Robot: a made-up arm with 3 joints. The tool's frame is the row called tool.
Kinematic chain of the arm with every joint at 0, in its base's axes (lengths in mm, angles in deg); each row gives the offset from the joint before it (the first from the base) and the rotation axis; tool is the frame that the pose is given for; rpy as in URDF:
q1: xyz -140 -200 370 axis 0.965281 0.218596 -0.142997
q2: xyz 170 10 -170 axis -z
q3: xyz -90 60 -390 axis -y
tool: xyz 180 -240 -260 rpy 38.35 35.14 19.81
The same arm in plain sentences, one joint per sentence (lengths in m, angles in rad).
The arm has three revolute joints in a row. What follows holds with every joint at zero, and every direction is one of the base frame's. Joint 1 is mounted 0.1400 m along -x and 0.2000 m along -y and 0.3700 m along +z from the base frame's origin and rotates about the direction (0.965281, 0.218596, -0.142997). Joint 2 is mounted 0.1700 m along +x and 0.0100 m along +y and 0.1700 m along -z from joint 1 and rotates about -z. Joint 3 is mounted 0.0900 m along -x and 0.0600 m along +y and 0.3900 m along -z from joint 2 and rotates about -y. The tool frame, which is the frame that the pose is given for, is mounted 0.1800 m along +x and 0.2400 m along -y and 0.2600 m along -z from joint 3; its axes are the base frame's turned by roll 0.6693, pitch 0.6133 and yaw 0.3457 rad (as in URDF: about the fixed x, then y, then z).
